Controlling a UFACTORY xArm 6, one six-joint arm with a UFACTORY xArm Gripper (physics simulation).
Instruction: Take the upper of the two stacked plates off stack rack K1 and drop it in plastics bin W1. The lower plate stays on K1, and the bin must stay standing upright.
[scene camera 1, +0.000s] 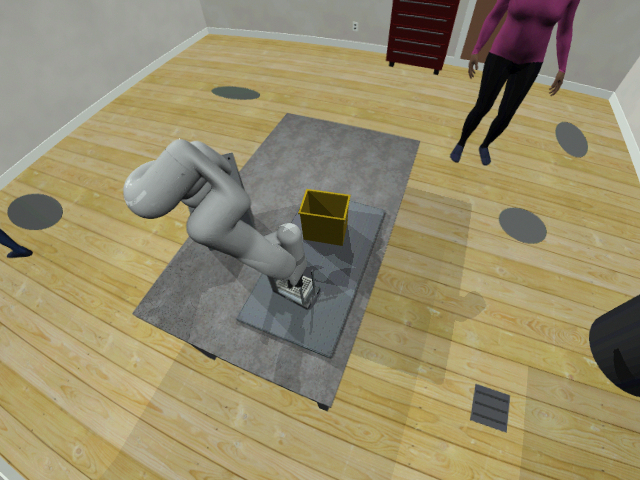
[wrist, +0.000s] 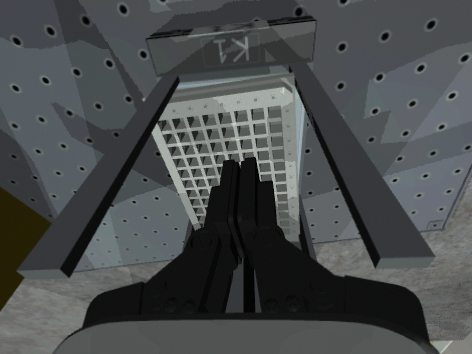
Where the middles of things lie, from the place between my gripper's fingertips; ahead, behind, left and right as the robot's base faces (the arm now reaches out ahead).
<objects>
Now: the yellow plastics bin W1 (scene camera 1: 324, 215) 1 cm behind my hand, 31 cm to the left of it and 2 cm above it.
</objects>
